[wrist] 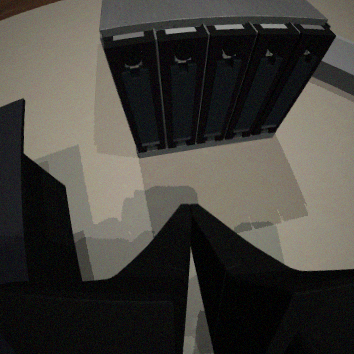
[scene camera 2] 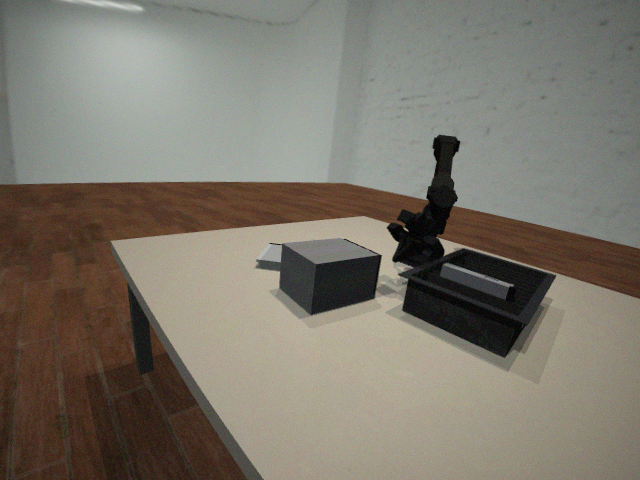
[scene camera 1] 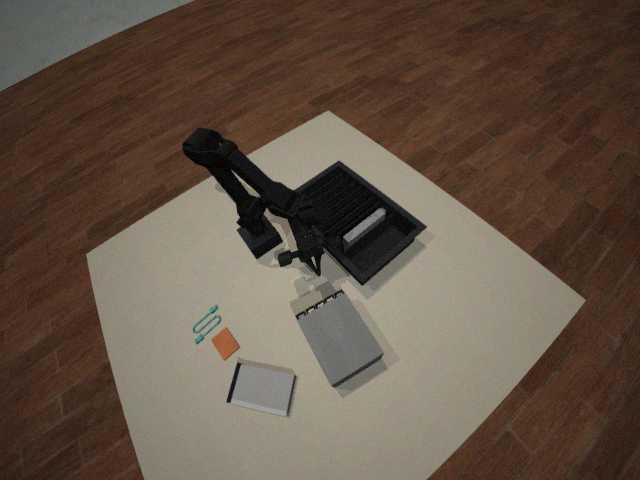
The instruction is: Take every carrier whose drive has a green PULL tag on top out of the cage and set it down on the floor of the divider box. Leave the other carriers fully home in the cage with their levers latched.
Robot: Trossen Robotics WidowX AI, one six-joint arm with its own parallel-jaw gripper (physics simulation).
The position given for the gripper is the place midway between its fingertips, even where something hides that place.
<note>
The gripper (scene camera 2: 393, 261) is shut and holds nothing. A grey-white notebook (scene camera 1: 270, 391) rests on the table. Further things: a black divider box (scene camera 1: 351, 199).
The gripper is seen too in the wrist view (wrist: 188, 211) and in scene camera 1 (scene camera 1: 319, 275). The black divider box shows as well in the wrist view (wrist: 45, 251).
</note>
